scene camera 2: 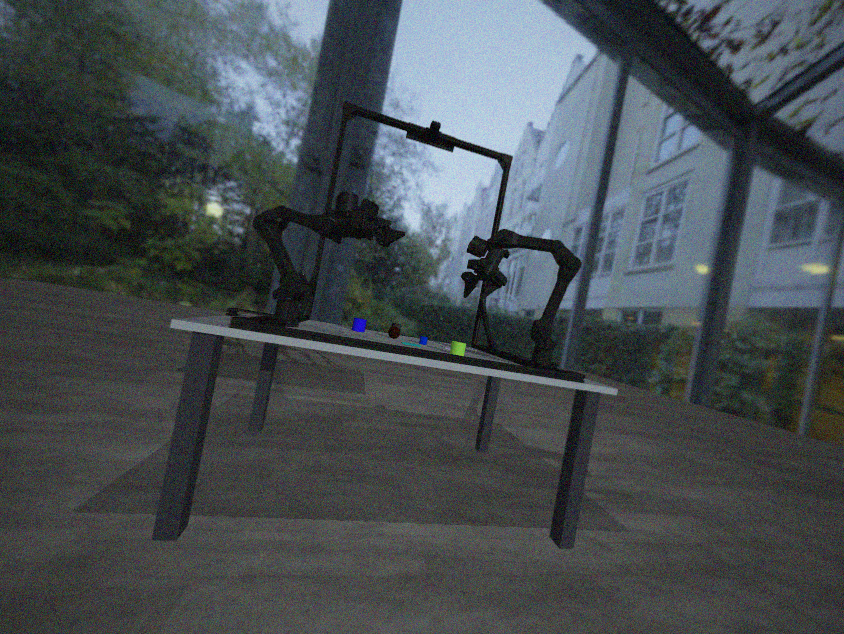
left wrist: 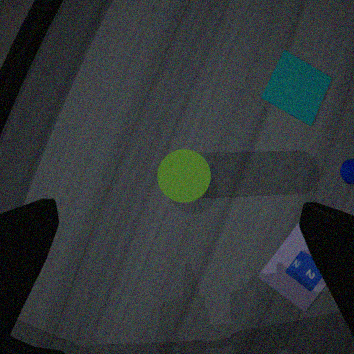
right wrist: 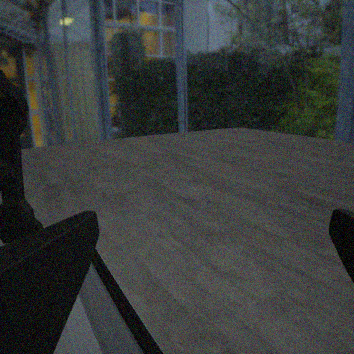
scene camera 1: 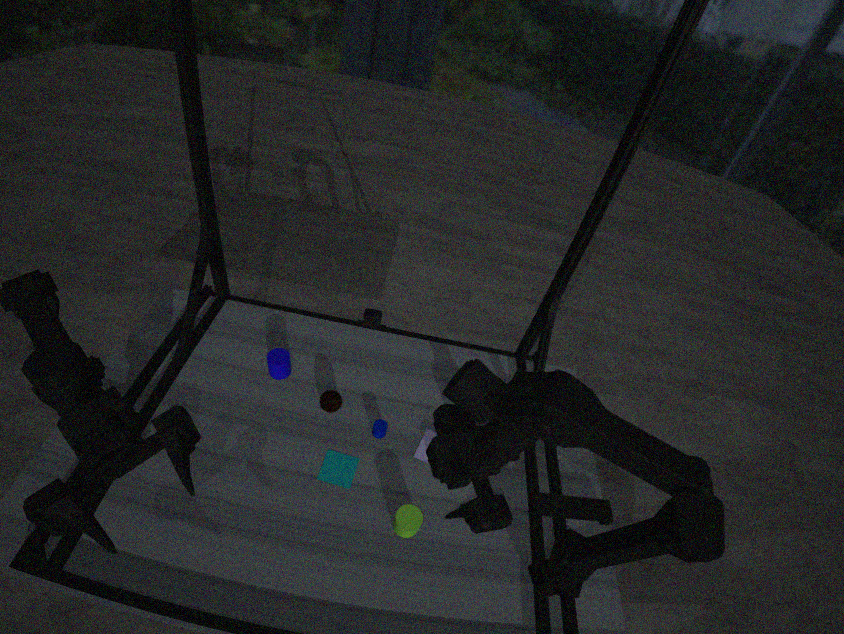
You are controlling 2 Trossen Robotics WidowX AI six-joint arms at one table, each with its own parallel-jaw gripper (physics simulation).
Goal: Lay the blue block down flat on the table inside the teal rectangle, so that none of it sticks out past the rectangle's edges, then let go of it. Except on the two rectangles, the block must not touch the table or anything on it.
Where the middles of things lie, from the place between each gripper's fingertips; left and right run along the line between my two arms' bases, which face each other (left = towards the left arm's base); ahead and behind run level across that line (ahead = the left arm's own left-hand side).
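Labels:
Teal rectangle (scene camera 1: 337, 468): 12 cm to the left of my right hand, 27 cm behind, 34 cm below. Lime green cylinder (scene camera 1: 408, 519): from my right hand 20 cm behind, 28 cm to the left, 32 cm below. Pale lilac rectangle (left wrist: 273, 274): from my right hand 31 cm to the left, 38 cm behind, 34 cm below.
Lime green cylinder: my left hand 19 cm above it, 2 cm to the left of it. Pale lilac rectangle: 21 cm below my left hand, 18 cm behind, 1 cm to the left. Teal rectangle: 21 cm below my left hand, 18 cm to the right, 7 cm behind.

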